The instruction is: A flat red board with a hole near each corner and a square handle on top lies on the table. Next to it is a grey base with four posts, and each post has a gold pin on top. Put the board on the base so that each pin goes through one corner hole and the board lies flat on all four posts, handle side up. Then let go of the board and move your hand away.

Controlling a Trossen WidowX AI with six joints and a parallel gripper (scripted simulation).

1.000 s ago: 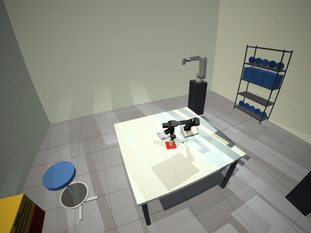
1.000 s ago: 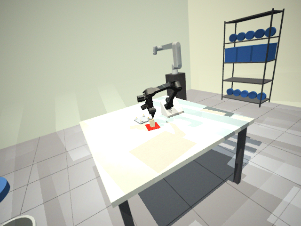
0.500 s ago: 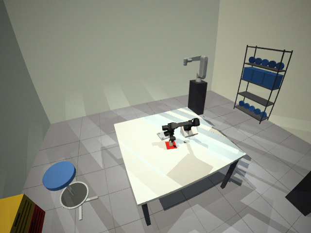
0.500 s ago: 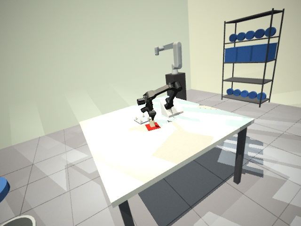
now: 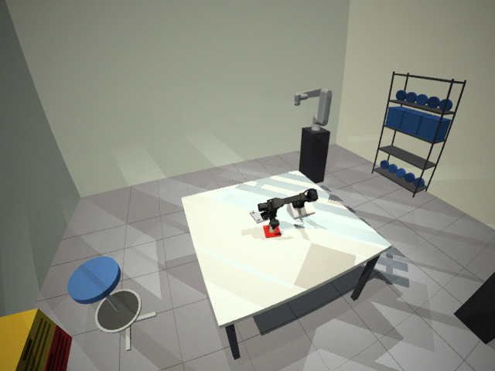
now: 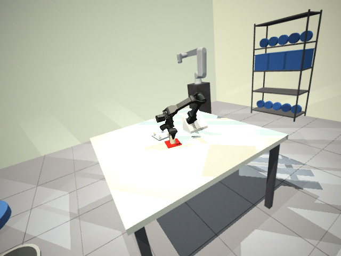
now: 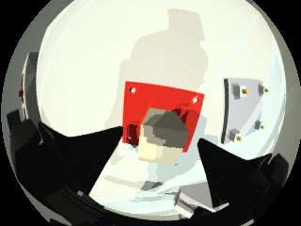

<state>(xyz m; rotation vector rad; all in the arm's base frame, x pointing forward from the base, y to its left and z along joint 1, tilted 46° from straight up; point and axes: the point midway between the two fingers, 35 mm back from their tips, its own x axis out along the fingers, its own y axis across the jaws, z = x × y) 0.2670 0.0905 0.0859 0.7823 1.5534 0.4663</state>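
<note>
Right now my gripper tip is 4 cm above the red board. From my gripper tip the other things lie so: grey base (20 cm to the right, 5 cm below, 1 cm ahead).
</note>
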